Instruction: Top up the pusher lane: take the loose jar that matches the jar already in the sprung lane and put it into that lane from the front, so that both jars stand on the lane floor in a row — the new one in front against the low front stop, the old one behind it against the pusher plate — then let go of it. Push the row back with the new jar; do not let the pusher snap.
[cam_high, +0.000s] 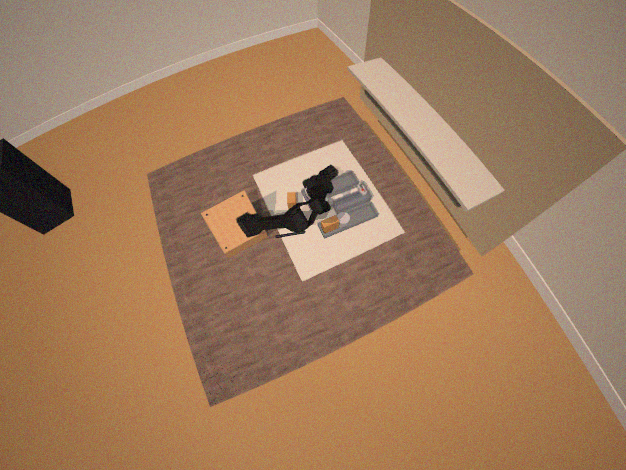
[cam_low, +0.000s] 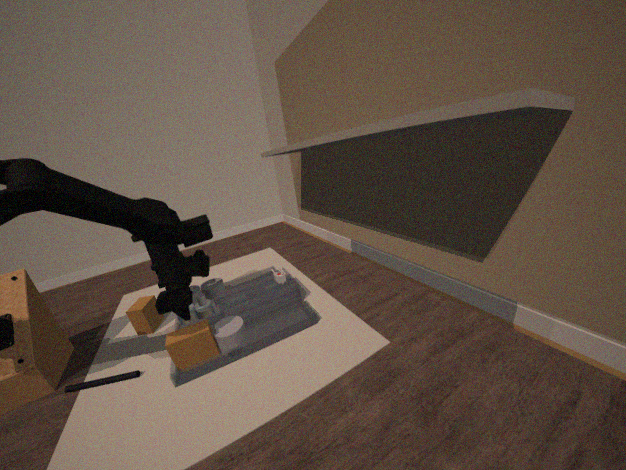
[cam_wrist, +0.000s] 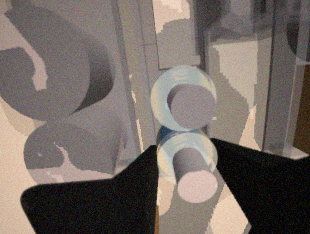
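The grey lane rack is 140 mm ahead of my gripper tip, 50 mm to the right of it and 10 mm below it. The rest, counted from my gripper tip: black pen: 180 mm behind, 60 mm to the right, 30 mm below.
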